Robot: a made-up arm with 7 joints. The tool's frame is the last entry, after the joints.
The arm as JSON. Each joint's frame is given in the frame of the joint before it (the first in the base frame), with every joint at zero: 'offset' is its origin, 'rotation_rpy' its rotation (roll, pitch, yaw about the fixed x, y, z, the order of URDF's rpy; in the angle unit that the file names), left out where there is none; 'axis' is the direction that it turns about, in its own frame. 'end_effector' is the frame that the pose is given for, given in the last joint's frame.
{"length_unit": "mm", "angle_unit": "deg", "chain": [
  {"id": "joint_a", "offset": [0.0, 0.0, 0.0], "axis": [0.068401, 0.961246, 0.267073]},
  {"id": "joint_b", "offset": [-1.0, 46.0, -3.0], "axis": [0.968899, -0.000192, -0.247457]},
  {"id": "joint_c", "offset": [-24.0, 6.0, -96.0], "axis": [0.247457, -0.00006, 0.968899]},
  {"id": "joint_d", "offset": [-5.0, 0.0, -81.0], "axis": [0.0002, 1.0, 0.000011]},
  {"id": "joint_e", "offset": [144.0, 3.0, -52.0], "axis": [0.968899, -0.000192, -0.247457]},
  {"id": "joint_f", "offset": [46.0, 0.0, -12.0], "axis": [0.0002, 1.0, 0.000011]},
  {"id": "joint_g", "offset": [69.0, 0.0, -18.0], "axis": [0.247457, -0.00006, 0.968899]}
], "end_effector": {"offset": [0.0, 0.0, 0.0], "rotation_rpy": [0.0, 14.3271, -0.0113]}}
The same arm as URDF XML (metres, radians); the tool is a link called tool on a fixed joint. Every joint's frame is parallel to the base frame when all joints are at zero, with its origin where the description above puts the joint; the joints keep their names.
<robot name="arm">
  <link name="base_link"/>
  <link name="link1"/>
  <link name="link2"/>
  <link name="link3"/>
  <link name="link4"/>
  <link name="link5"/>
  <link name="link6"/>
  <link name="link7"/>
  <link name="tool"/>
  <joint name="joint_a" type="continuous">
    <parent link="base_link"/>
    <child link="link1"/>
    <origin xyz="0 0 0" rpy="0 0 0"/>
    <axis xyz="0.068403 0.961235 0.26711"/>
  </joint>
  <joint name="joint_b" type="continuous">
    <parent link="link1"/>
    <child link="link2"/>
    <origin xyz="-0.001 0.046 -0.003" rpy="0 0 0"/>
    <axis xyz="0.968889 -0.0002 -0.247497"/>
  </joint>
  <joint name="joint_c" type="continuous">
    <parent link="link2"/>
    <child link="link3"/>
    <origin xyz="-0.024 0.006 -0.096" rpy="0 0 0"/>
    <axis xyz="0.247497 -0.0001 0.968889"/>
  </joint>
  <joint name="joint_d" type="continuous">
    <parent link="link3"/>
    <child link="link4"/>
    <origin xyz="-0.005 0 -0.081" rpy="0 0 0"/>
    <axis xyz="0.0002 1 0"/>
  </joint>
  <joint name="joint_e" type="continuous">
    <parent link="link4"/>
    <child link="link5"/>
    <origin xyz="0.144 0.003 -0.052" rpy="0 0 0"/>
    <axis xyz="0.968889 -0.0002 -0.247497"/>
  </joint>
  <joint name="joint_f" type="continuous">
    <parent link="link5"/>
    <child link="link6"/>
    <origin xyz="0.046 0 -0.012" rpy="0 0 0"/>
    <axis xyz="0.0002 1 0"/>
  </joint>
  <joint name="joint_g" type="continuous">
    <parent link="link6"/>
    <child link="link7"/>
    <origin xyz="0.069 0 -0.018" rpy="0 0 0"/>
    <axis xyz="0.247497 -0.0001 0.968889"/>
  </joint>
  <joint name="tool_joint" type="fixed">
    <parent link="link7"/>
    <child link="tool"/>
    <origin xyz="0 0 0" rpy="0 0.2501 -0.0002"/>
  </joint>
</robot>

